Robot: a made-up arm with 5 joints. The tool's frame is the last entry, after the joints.
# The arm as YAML. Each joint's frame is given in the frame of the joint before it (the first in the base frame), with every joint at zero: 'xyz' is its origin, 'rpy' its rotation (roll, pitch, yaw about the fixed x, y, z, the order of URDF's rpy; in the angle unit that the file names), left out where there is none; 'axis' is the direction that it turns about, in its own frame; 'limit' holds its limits. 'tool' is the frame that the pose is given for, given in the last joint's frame.
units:
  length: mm
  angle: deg
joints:
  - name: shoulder
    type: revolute
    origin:
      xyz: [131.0, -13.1, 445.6]
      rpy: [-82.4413, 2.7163, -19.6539]
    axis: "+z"
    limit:
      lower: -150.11
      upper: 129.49
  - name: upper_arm
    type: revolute
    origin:
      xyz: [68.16, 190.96, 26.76]
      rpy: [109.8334, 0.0, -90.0]
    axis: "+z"
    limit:
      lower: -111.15
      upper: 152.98
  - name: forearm
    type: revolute
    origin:
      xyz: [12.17, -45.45, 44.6]
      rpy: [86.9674, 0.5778, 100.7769]
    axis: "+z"
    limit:
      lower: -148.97
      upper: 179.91
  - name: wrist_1
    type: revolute
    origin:
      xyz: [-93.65, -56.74, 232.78]
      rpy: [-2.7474, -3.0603, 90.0]
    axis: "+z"
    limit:
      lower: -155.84
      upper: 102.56
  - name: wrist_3
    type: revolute
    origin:
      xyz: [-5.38, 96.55, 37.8]
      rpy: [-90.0, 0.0, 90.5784]
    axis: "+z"
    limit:
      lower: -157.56
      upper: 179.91
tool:
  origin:
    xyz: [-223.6, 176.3, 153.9]
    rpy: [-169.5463, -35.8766, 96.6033]
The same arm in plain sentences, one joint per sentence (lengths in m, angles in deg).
The arm has five revolute joints in a row. What follows holds with every joint at zero, and every direction is one of the base frame's. Joint 1 is mounted 0.1310 m along +x and 0.0131 m along -y and 0.4456 m along +z from the base frame's origin and rotates about the direction (0.339286, 0.931461, 0.131395), from -150.11 to 129.49 deg. Joint 2 is mounted 0.0732 m along +x and 0.0287 m along +y and 0.1888 m along -z from joint 1 and rotates about -x, from -111.15 to 152.98 deg. Joint 3 is mounted 0.0446 m along -x and 0.0467 m along -y and 0.0057 m along +z from joint 2 and rotates about the direction (-0.052901, 0.048401, 0.997426), from -148.97 to 179.91 deg. Joint 4 is mounted 0.0434 m along +x and 0.0827 m along -y and 0.2397 m along +z from joint 3 and rotates about +z, from -155.84 to 102.56 deg. Joint 5 is mounted 0.0044 m along +x and 0.0966 m along -y and 0.0378 m along +z from joint 4 and rotates about +x, from -157.56 to 179.91 deg. The tool frame, which is the frame that the pose is given for, is mounted 0.1539 m along +x and 0.2236 m along +y and 0.1763 m along -z from joint 5; its axes are the base frame's turned by roll -158.37, pitch 53.60 and yaw 9.03 deg (as in URDF: about the fixed x, then y, then z).
